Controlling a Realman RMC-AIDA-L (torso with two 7-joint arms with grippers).
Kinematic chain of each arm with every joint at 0, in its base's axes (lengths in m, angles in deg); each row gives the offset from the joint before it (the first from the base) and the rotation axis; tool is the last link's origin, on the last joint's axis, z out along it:
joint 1: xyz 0 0 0.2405 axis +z
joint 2: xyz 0 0 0 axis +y
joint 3: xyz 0 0 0.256 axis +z
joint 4: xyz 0 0 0 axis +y
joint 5: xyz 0 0 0.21 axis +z
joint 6: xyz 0 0 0 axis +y
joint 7: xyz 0 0 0.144 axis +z
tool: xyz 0 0 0
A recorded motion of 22 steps. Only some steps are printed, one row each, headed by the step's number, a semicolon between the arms.
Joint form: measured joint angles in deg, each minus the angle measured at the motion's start. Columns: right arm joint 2, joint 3, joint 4, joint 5, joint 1, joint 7, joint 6; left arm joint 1, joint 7, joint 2, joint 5, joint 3, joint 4, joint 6.
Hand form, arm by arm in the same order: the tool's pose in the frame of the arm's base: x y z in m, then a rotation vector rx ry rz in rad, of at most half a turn. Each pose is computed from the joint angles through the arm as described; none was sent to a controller.
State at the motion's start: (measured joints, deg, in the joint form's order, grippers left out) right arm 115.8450 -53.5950 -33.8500 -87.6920 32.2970 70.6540 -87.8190; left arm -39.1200 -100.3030 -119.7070 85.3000 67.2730 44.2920 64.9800
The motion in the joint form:
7: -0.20 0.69 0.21 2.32 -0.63 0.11 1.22; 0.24 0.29 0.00 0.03 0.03 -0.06 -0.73
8: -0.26 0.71 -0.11 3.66 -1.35 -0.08 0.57; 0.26 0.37 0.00 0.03 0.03 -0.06 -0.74
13: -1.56 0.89 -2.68 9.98 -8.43 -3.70 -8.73; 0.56 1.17 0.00 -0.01 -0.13 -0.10 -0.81
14: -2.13 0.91 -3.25 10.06 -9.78 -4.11 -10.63; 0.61 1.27 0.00 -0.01 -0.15 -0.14 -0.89
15: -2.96 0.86 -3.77 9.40 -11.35 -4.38 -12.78; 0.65 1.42 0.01 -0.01 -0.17 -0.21 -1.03
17: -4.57 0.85 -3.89 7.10 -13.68 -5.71 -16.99; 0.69 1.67 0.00 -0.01 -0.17 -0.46 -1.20
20: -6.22 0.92 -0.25 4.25 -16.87 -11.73 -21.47; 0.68 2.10 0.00 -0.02 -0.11 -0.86 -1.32
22: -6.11 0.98 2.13 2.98 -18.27 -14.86 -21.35; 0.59 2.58 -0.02 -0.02 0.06 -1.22 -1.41
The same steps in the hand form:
7: 0.2179 0.3585 0.0218 -2.5553 0.3565 1.0465; -0.1378 0.4095 -0.0168 -2.5552 -0.7533 -0.9565
8: 0.2192 0.3563 0.0257 -2.5355 0.3531 1.0721; -0.1379 0.4094 -0.0168 -2.5550 -0.7518 -0.9559
13: 0.2387 0.3198 0.0545 -2.4648 0.2461 1.2032; -0.1404 0.4091 -0.0163 -2.5493 -0.7417 -0.9519
14: 0.2440 0.3115 0.0598 -2.4721 0.2265 1.2046; -0.1411 0.4092 -0.0163 -2.5474 -0.7418 -0.9505
15: 0.2515 0.3010 0.0648 -2.4956 0.2145 1.1921; -0.1418 0.4094 -0.0163 -2.5446 -0.7414 -0.9482
17: 0.2649 0.2811 0.0711 -2.5587 0.1876 1.1602; -0.1432 0.4094 -0.0169 -2.5421 -0.7431 -0.9441
20: 0.2885 0.2503 0.0705 -2.5986 0.1660 1.1292; -0.1447 0.4092 -0.0182 -2.5425 -0.7426 -0.9383
22: 0.2996 0.2384 0.0632 -2.5908 0.1898 1.1077; -0.1452 0.4089 -0.0199 -2.5465 -0.7377 -0.9318

